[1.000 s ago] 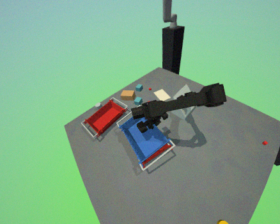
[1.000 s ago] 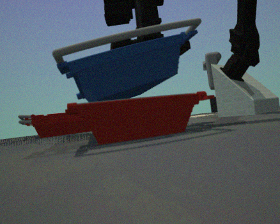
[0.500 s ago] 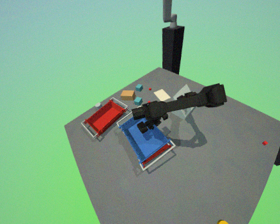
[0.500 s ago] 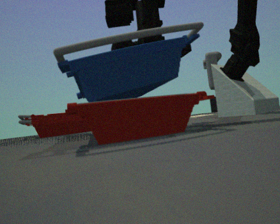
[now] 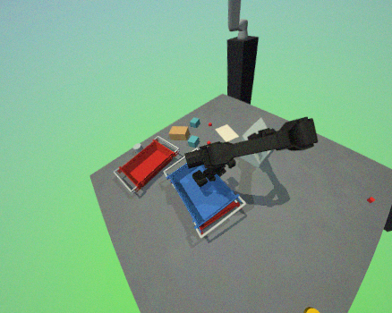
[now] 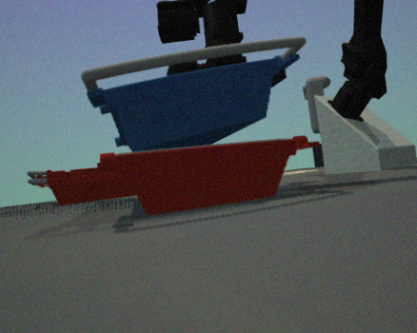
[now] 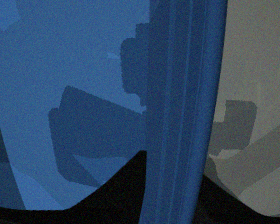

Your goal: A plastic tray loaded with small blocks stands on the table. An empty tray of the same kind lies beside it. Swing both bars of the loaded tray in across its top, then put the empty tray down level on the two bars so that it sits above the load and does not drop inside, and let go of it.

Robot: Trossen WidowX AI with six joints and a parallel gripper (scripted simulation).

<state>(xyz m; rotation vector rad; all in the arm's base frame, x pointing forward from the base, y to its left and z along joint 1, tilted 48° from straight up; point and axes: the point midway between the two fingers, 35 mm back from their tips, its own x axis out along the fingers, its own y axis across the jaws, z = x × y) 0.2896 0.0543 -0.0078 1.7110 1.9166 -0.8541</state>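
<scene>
Now: gripper tip 8 cm short of the blue tray, 2 cm below it and 1 cm to the left of it. Round my gripper tip: grey cylinder (54 cm to the right, 22 cm ahead, 7 cm below); then cream sheet (33 cm behind, 27 cm to the right, 10 cm below); then orange box (48 cm to the right, 8 cm behind, 7 cm below).
</scene>
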